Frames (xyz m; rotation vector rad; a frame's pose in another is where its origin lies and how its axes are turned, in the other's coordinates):
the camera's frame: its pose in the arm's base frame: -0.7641 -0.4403 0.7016 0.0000 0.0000 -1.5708
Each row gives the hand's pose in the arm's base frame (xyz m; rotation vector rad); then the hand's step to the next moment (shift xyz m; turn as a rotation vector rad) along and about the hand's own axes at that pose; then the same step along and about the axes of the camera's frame.
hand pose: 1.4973 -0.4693 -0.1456 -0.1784 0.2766 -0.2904
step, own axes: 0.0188 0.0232 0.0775 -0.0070 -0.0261 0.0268
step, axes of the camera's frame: -0.0265 0.0460 0.0639 0.0189 -0.0053 0.0326
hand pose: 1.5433 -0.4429 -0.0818 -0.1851 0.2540 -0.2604
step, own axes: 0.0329 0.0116 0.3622 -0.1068 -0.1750 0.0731
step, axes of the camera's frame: -0.0553 0.1315 0.3347 0.1259 -0.1203 0.1306
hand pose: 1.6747 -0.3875 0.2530 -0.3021 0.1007 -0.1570
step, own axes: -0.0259 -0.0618 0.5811 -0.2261 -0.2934 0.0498
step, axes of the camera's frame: -0.1135 0.0369 0.5727 0.2241 -0.2568 0.1534
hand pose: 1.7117 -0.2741 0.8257 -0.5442 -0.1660 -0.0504
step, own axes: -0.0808 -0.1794 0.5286 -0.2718 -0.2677 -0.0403
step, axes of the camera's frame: -0.1214 -0.1721 0.5232 0.2487 -0.2866 0.0565
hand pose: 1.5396 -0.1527 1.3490 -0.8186 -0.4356 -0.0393
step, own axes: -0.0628 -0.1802 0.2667 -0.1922 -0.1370 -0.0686
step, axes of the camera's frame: -0.0582 -0.1894 0.2613 0.1685 -0.1777 -0.0206
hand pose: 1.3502 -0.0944 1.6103 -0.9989 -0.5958 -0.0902
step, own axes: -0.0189 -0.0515 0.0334 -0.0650 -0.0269 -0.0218
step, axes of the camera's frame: 0.0050 -0.0475 0.0429 0.0451 -0.0542 -0.0213
